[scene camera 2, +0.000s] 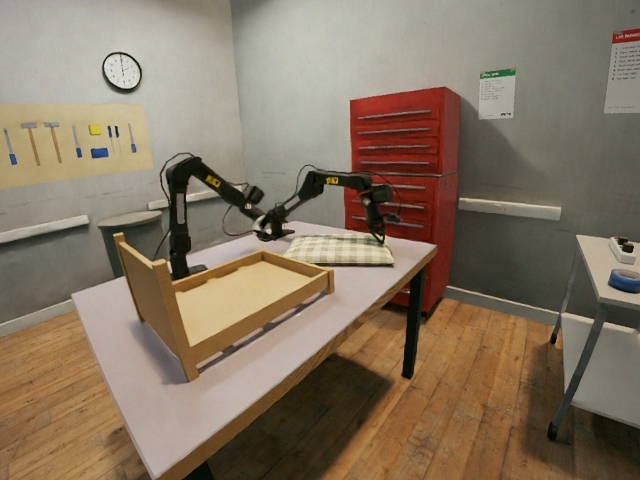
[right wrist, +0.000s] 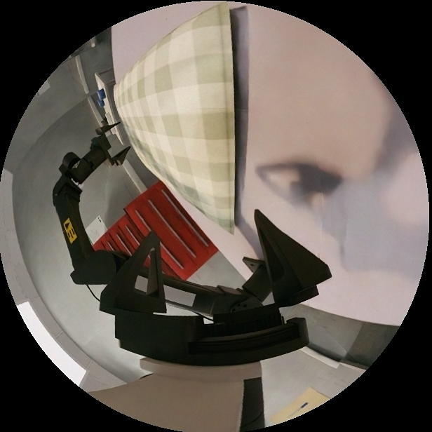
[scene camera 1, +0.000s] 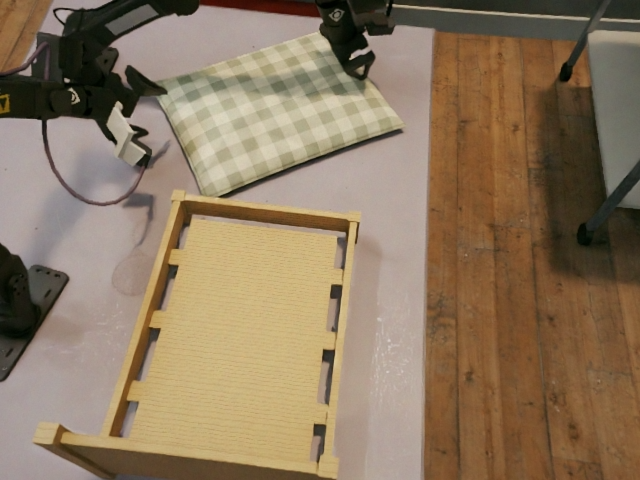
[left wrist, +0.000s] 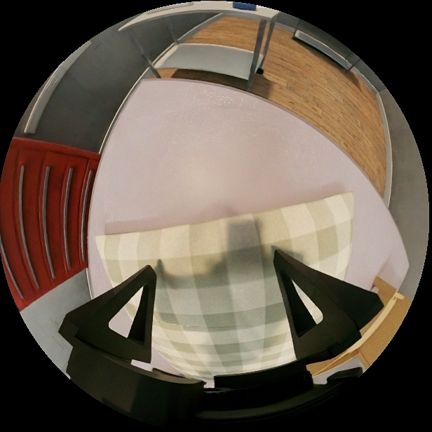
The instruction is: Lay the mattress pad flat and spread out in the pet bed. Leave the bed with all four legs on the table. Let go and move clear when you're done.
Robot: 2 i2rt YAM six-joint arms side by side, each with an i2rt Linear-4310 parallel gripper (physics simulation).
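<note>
The green-and-white checked mattress pad [scene camera 1: 279, 116] [scene camera 2: 338, 250] [left wrist: 225, 300] [right wrist: 185, 110] lies flat on the table, apart from the bed, beyond its low footboard. The wooden pet bed [scene camera 1: 248, 330] [scene camera 2: 248, 291] stands upright and empty; part of it shows at the lower right of the left wrist view [left wrist: 382, 325]. My left gripper [left wrist: 210, 266] [right wrist: 124, 134] is open over the pad's far right part, with nothing between its fingers. My right gripper [scene camera 1: 156, 112] [right wrist: 201, 224] is open and empty beside the pad's left short edge. Whether its lower finger touches the table is unclear.
The bed's tall headboard [scene camera 2: 155, 304] stands at the end away from the pad. The right arm's base [scene camera 1: 31, 310] is left of the bed. A red drawer cabinet [scene camera 2: 400, 139] stands behind the table. A white cart [scene camera 1: 615, 118] [scene camera 2: 602, 330] stands apart at the right.
</note>
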